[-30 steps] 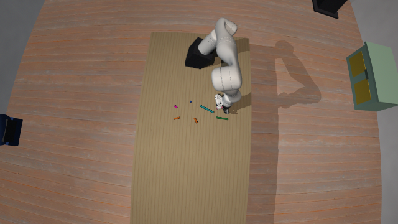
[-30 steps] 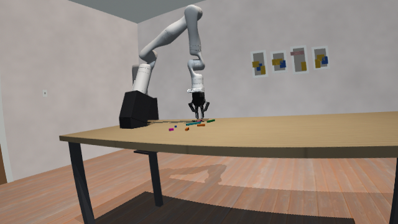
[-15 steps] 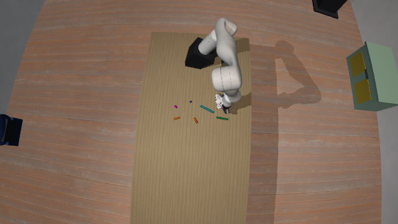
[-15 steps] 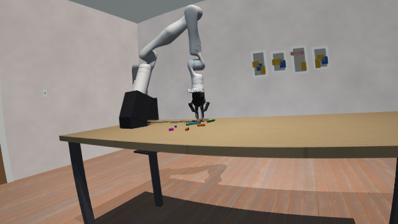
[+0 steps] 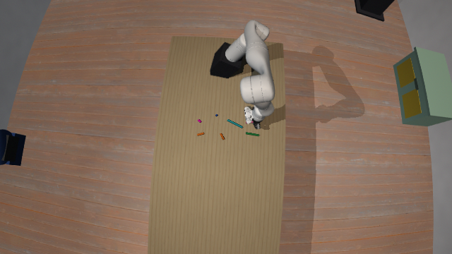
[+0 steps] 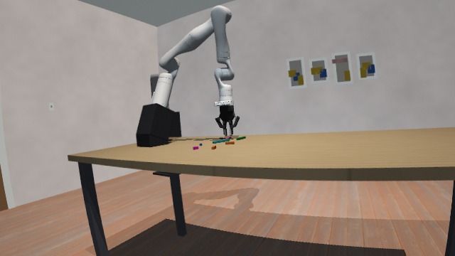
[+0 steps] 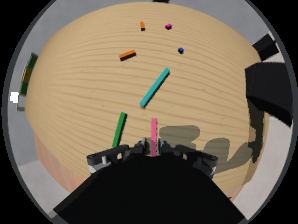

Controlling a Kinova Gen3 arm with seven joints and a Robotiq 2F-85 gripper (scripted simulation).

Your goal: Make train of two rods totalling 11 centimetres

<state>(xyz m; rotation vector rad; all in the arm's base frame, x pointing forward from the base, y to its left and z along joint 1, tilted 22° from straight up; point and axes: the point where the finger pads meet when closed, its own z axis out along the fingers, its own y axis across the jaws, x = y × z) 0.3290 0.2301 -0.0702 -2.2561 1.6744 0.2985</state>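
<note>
The pink rod lies 30 mm below my hand. The rest, counted from my hand: turquoise rod: 30 mm ahead, 110 mm to the right, 30 mm below; green rod: 70 mm ahead, 30 mm below; blue rod: 10 mm behind, 230 mm to the right, 30 mm below.
</note>
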